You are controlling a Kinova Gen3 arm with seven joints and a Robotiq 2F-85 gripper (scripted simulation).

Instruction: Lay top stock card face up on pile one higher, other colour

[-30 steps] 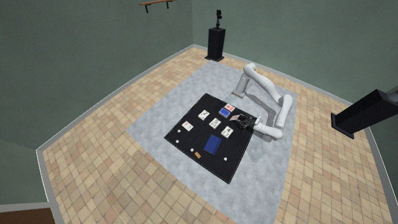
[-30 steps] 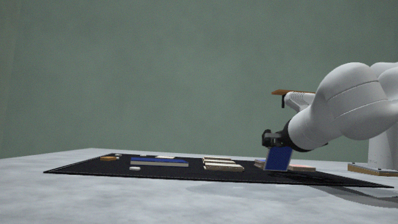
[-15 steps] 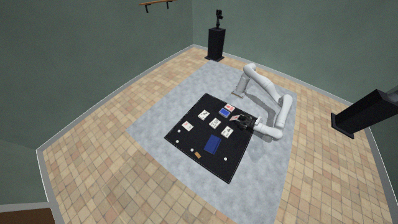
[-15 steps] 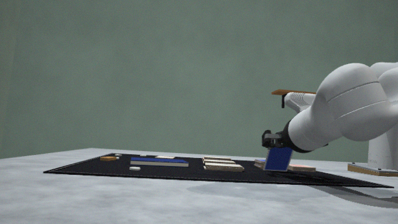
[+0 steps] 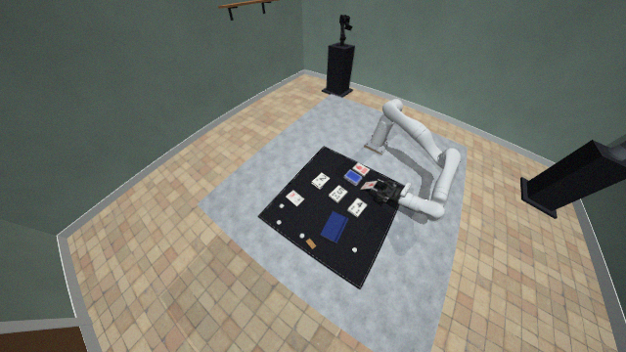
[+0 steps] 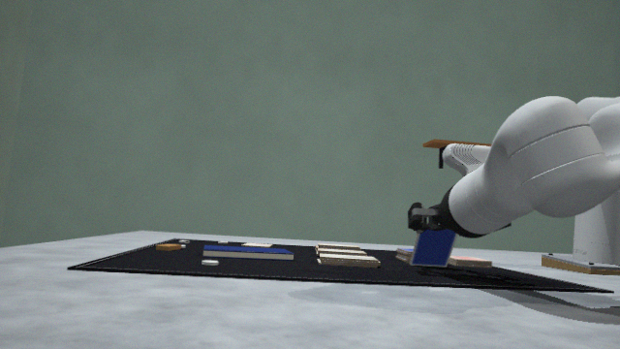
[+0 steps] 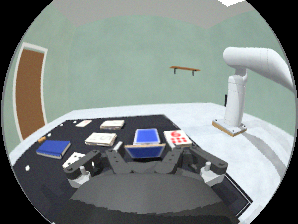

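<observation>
Now: the blue-backed card 40 mm to the right of my hand and 30 mm below it.
</observation>
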